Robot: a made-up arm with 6 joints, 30 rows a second.
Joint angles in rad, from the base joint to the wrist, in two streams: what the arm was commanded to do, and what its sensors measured. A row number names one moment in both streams.
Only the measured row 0 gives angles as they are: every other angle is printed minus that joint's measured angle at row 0.
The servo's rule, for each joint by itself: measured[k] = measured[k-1] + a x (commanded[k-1-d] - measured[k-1]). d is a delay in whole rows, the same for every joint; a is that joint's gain. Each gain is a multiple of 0.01, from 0.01 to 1. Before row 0 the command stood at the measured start. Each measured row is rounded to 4 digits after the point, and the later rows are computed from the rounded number. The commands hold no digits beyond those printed.
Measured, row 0:
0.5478 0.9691 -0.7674 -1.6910 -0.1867 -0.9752
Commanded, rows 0 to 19:
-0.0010 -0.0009 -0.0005 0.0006 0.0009 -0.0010
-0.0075 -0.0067 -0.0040 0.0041 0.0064 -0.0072
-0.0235 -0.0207 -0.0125 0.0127 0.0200 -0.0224
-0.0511 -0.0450 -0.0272 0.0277 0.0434 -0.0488
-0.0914 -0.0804 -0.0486 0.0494 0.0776 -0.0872
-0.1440 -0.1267 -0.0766 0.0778 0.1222 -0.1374
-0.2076 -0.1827 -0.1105 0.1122 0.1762 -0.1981
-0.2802 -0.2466 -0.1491 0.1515 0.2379 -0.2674
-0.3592 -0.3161 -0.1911 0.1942 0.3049 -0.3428
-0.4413 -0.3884 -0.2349 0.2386 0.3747 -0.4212
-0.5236 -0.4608 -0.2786 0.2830 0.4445 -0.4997
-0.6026 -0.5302 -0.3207 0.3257 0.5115 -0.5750
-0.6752 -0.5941 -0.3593 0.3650 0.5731 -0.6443
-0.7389 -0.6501 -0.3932 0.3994 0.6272 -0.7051
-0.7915 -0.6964 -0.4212 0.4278 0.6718 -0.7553
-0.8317 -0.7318 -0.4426 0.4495 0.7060 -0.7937
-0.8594 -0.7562 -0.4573 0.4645 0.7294 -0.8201
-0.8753 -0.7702 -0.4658 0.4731 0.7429 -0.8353
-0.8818 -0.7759 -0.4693 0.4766 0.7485 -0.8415
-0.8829 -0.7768 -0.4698 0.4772 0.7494 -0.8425
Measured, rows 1 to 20:
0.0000 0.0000 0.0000 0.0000 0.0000 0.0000
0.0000 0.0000 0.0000 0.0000 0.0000 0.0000
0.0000 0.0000 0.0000 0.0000 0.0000 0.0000
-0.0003 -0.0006 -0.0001 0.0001 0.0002 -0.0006
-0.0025 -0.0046 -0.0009 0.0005 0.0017 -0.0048
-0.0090 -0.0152 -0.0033 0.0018 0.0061 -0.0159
-0.0221 -0.0349 -0.0083 0.0046 0.0151 -0.0366
-0.0436 -0.0649 -0.0168 0.0095 0.0301 -0.0685
-0.0747 -0.1057 -0.0294 0.0170 0.0522 -0.1119
-0.1159 -0.1565 -0.0464 0.0275 0.0820 -0.1662
-0.1668 -0.2160 -0.0680 0.0411 0.1194 -0.2300
-0.2264 -0.2821 -0.0939 0.0579 0.1639 -0.3011
-0.2930 -0.3523 -0.1235 0.0778 0.2145 -0.3768
-0.3645 -0.4239 -0.1561 0.1004 0.2697 -0.4542
-0.4383 -0.4941 -0.1907 0.1252 0.3277 -0.5303
-0.5117 -0.5601 -0.2261 0.1516 0.3866 -0.6021
-0.5821 -0.6195 -0.2612 0.1789 0.4443 -0.6670
-0.6470 -0.6703 -0.2948 0.2063 0.4989 -0.7226
-0.7043 -0.7109 -0.3258 0.2331 0.5486 -0.7674
-0.7524 -0.7408 -0.3534 0.2586 0.5920 -0.8006
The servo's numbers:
d 3
a 0.31 0.66 0.21 0.11 0.24 0.63

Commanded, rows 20 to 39:
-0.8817 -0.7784 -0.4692 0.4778 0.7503 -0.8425
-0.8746 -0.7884 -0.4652 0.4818 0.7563 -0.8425
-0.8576 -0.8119 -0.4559 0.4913 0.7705 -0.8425
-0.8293 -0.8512 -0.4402 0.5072 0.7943 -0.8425
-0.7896 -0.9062 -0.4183 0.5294 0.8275 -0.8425
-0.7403 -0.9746 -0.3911 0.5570 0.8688 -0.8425
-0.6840 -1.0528 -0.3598 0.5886 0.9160 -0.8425
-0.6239 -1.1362 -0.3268 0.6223 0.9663 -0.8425
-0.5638 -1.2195 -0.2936 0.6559 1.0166 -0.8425
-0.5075 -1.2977 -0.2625 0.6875 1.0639 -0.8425
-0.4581 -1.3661 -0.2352 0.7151 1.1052 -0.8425
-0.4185 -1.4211 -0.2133 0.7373 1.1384 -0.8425
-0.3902 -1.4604 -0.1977 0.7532 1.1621 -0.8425
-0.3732 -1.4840 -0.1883 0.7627 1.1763 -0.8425
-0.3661 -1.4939 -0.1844 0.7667 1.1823 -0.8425
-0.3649 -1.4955 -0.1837 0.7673 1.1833 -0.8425
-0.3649 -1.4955 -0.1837 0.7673 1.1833 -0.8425
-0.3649 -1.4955 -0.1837 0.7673 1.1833 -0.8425
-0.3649 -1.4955 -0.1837 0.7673 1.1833 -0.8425
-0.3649 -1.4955 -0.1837 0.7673 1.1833 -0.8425
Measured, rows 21 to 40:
-0.7905 -0.7602 -0.3770 0.2822 0.6282 -0.8225
-0.8188 -0.7706 -0.3964 0.3036 0.6571 -0.8345
-0.8387 -0.7747 -0.4118 0.3227 0.6793 -0.8395
-0.8520 -0.7771 -0.4239 0.3398 0.6963 -0.8414
-0.8590 -0.7846 -0.4326 0.3554 0.7107 -0.8421
-0.8586 -0.8026 -0.4375 0.3703 0.7251 -0.8424
-0.8495 -0.8347 -0.4381 0.3854 0.7417 -0.8425
-0.8309 -0.8819 -0.4339 0.4012 0.7623 -0.8425
-0.8028 -0.9431 -0.4249 0.4183 0.7879 -0.8425
-0.7660 -1.0155 -0.4112 0.4370 0.8186 -0.8425
-0.7219 -1.0952 -0.3935 0.4574 0.8540 -0.8425
-0.6729 -1.1772 -0.3725 0.4792 0.8930 -0.8425
-0.6216 -1.2567 -0.3494 0.5021 0.9340 -0.8425
-0.5709 -1.3289 -0.3254 0.5255 0.9751 -0.8425
-0.5237 -1.3898 -0.3019 0.5488 1.0143 -0.8425
-0.4823 -1.4364 -0.2800 0.5713 1.0498 -0.8425
-0.4485 -1.4678 -0.2607 0.5924 1.0802 -0.8425
-0.4230 -1.4850 -0.2447 0.6116 1.1047 -0.8425
-0.4050 -1.4919 -0.2319 0.6287 1.1236 -0.8425
-0.3926 -1.4943 -0.2218 0.6439 1.1379 -0.8425

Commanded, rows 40 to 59:
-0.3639 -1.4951 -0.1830 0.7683 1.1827 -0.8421
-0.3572 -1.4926 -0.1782 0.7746 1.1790 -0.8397
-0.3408 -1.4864 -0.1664 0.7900 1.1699 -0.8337
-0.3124 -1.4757 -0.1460 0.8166 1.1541 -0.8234
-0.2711 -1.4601 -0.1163 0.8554 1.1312 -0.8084
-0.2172 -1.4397 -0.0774 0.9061 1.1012 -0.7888
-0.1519 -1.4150 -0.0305 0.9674 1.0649 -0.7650
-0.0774 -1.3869 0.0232 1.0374 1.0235 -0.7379
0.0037 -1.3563 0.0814 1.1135 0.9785 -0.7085
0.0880 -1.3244 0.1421 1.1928 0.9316 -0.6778
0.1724 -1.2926 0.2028 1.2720 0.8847 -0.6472
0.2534 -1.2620 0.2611 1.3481 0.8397 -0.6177
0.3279 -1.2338 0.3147 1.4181 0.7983 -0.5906
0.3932 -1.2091 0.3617 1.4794 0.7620 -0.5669
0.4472 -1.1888 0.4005 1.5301 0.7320 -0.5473
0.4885 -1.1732 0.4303 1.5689 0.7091 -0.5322
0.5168 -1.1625 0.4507 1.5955 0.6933 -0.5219
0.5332 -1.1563 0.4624 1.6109 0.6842 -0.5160
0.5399 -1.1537 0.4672 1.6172 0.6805 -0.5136
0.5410 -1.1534 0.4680 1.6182 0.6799 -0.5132
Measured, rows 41 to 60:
-0.3840 -1.4951 -0.2138 0.6575 1.1488 -0.8425
-0.3781 -1.4954 -0.2075 0.6696 1.1571 -0.8425
-0.3740 -1.4955 -0.2025 0.6803 1.1634 -0.8425
-0.3709 -1.4952 -0.1984 0.6900 1.1680 -0.8422
-0.3667 -1.4935 -0.1942 0.6993 1.1706 -0.8406
-0.3587 -1.4888 -0.1884 0.7093 1.1704 -0.8363
-0.3443 -1.4802 -0.1795 0.7211 1.1665 -0.8282
-0.3216 -1.4669 -0.1662 0.7359 1.1580 -0.8157
-0.2892 -1.4489 -0.1476 0.7546 1.1444 -0.7988
-0.2466 -1.4265 -0.1230 0.7780 1.1253 -0.7775
-0.1941 -1.4004 -0.0923 0.8065 1.1009 -0.7526
-0.1328 -1.3713 -0.0558 0.8403 1.0715 -0.7248
-0.0644 -1.3403 -0.0142 0.8791 1.0379 -0.6952
0.0090 -1.3088 0.0314 0.9223 1.0011 -0.6650
0.0848 -1.2779 0.0796 0.9691 0.9624 -0.6352
0.1602 -1.2488 0.1290 1.0185 0.9230 -0.6071
0.2324 -1.2226 0.1779 1.0692 0.8844 -0.5818
0.2990 -1.2003 0.2246 1.1199 0.8478 -0.5601
0.3577 -1.1824 0.2678 1.1693 0.8145 -0.5425
0.4070 -1.1693 0.3062 1.2162 0.7854 -0.5295

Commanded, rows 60 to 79:
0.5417 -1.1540 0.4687 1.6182 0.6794 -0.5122
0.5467 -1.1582 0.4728 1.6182 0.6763 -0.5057
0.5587 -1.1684 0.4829 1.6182 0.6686 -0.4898
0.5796 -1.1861 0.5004 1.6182 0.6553 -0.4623
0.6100 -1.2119 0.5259 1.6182 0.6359 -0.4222
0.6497 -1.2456 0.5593 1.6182 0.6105 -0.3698
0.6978 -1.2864 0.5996 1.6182 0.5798 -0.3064
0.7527 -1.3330 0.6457 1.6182 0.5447 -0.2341
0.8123 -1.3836 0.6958 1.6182 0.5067 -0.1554
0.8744 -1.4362 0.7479 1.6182 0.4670 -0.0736
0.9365 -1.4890 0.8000 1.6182 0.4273 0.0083
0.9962 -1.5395 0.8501 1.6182 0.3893 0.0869
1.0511 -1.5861 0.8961 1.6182 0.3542 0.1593
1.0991 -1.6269 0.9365 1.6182 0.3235 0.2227
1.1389 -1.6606 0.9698 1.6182 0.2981 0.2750
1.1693 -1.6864 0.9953 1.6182 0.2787 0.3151
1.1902 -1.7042 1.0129 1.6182 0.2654 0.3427
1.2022 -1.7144 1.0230 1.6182 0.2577 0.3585
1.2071 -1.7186 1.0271 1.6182 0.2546 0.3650
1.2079 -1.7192 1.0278 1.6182 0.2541 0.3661
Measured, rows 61 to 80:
0.4461 -1.1607 0.3390 1.2596 0.7611 -0.5210
0.4752 -1.1561 0.3659 1.2989 0.7418 -0.5163
0.4956 -1.1543 0.3873 1.3340 0.7269 -0.5143
0.5099 -1.1541 0.4044 1.3653 0.7155 -0.5130
0.5213 -1.1568 0.4188 1.3931 0.7061 -0.5084
0.5329 -1.1645 0.4323 1.4179 0.6971 -0.4967
0.5474 -1.1788 0.4466 1.4399 0.6871 -0.4750
0.5668 -1.2006 0.4633 1.4595 0.6748 -0.4417
0.5925 -1.2303 0.4835 1.4770 0.6594 -0.3964
0.6251 -1.2673 0.5079 1.4925 0.6403 -0.3397
0.6647 -1.3107 0.5368 1.5063 0.6174 -0.2732
0.7105 -1.3588 0.5702 1.5186 0.5908 -0.1990
0.7613 -1.4099 0.6075 1.5296 0.5611 -0.1200
0.8156 -1.4621 0.6479 1.5393 0.5290 -0.0392
0.8716 -1.5132 0.6904 1.5480 0.4955 0.0402
0.9272 -1.5613 0.7336 1.5557 0.4616 0.1152
0.9805 -1.6046 0.7762 1.5626 0.4285 0.1829
1.0296 -1.6416 0.8169 1.5687 0.3972 0.2409
1.0729 -1.6712 0.8544 1.5741 0.3688 0.2876
1.1093 -1.6930 0.8877 1.5790 0.3440 0.3223

